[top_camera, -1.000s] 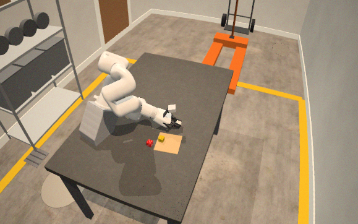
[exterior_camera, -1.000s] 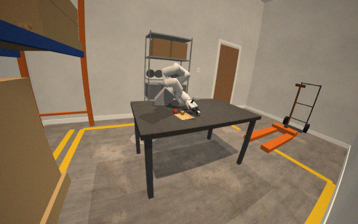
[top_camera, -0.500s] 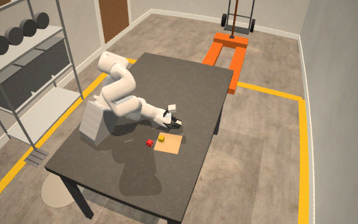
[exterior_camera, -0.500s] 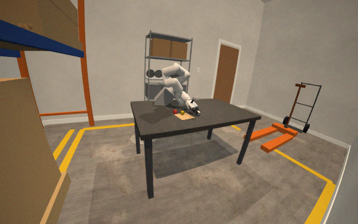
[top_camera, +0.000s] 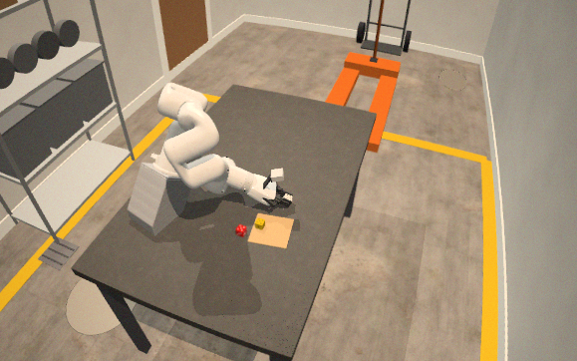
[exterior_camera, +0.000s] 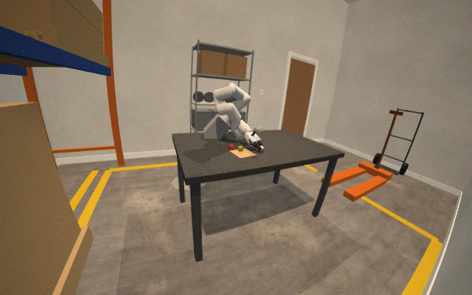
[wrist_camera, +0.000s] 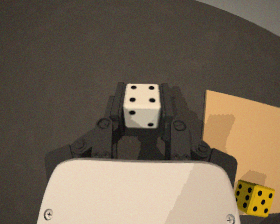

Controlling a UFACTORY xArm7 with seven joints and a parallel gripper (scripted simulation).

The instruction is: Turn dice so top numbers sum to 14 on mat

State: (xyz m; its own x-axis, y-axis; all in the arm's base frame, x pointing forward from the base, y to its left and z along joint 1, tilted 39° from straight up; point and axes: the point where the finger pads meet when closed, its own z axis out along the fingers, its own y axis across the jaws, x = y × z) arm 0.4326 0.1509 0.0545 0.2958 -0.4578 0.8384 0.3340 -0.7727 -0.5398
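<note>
Now: hand 140 mm to the left of the yellow die, 40 mm past it and 20 mm above it. Also, from my hand: mat: 140 mm to the right, 30 mm below; then red die: 200 mm to the right, 90 mm behind, 20 mm below; then white die: right at my hand.
</note>
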